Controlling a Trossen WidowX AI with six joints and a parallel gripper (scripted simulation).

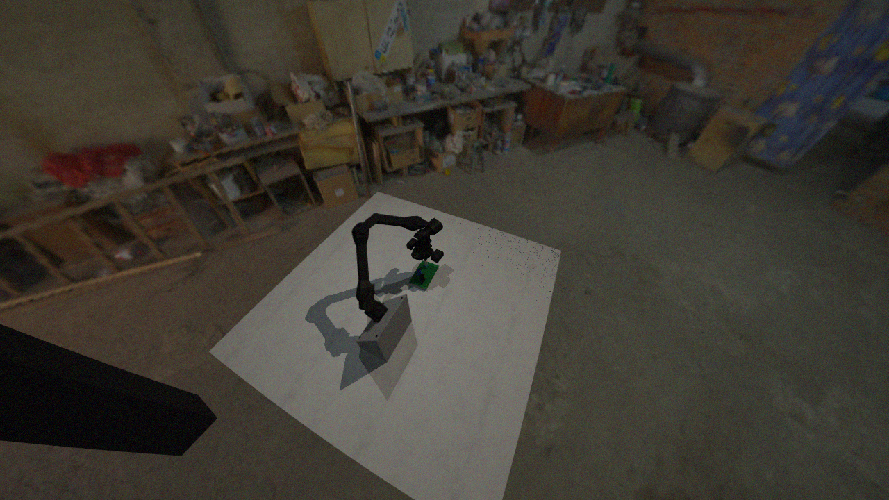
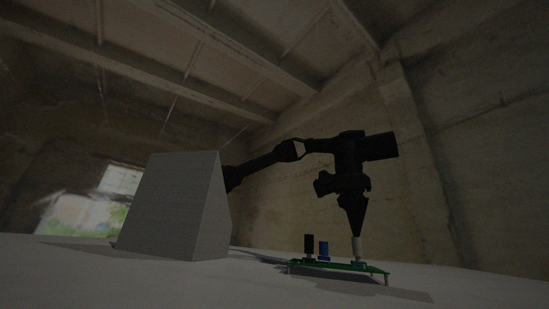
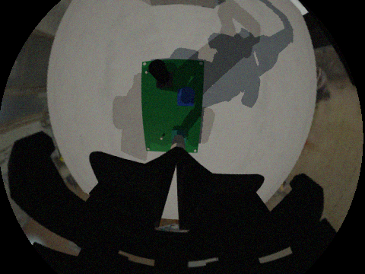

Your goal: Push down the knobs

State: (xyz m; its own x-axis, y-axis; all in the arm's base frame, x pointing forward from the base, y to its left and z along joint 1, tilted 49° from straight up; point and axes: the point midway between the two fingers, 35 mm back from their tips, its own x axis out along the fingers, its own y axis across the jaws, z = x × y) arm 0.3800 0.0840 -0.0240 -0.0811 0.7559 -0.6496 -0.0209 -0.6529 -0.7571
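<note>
Now: the white knob 10 mm below my gripper tip. The rest, counted from my gripper tip: black knob (90 mm behind, 40 mm to the right, 20 mm below).
</note>
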